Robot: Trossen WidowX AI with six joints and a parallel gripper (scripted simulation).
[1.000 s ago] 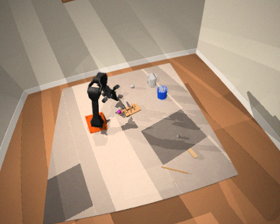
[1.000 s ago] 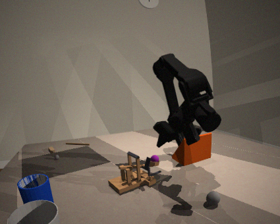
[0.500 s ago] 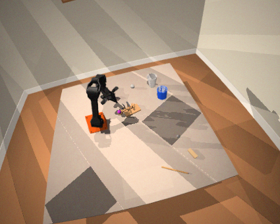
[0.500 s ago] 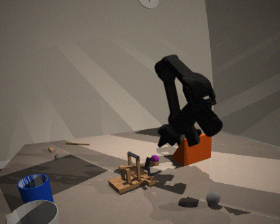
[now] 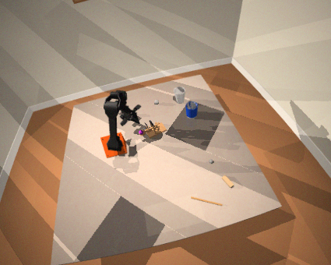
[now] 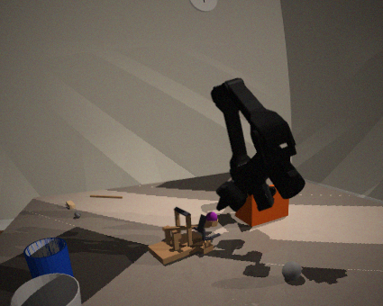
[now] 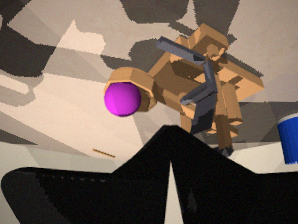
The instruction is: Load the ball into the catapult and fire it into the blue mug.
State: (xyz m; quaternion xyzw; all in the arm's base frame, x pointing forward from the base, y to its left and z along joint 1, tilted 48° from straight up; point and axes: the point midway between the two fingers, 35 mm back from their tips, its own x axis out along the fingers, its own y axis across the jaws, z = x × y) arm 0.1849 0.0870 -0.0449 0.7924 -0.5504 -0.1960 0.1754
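The purple ball lies 50 mm to the right of my gripper tip, 40 mm below it and 10 mm behind it. Round my gripper tip: blue mug: 410 mm ahead, 70 mm below; then wooden catapult: 60 mm ahead, 50 mm below, 30 mm to the right; then catapult frame: 80 mm ahead, 40 mm to the right, 20 mm below.
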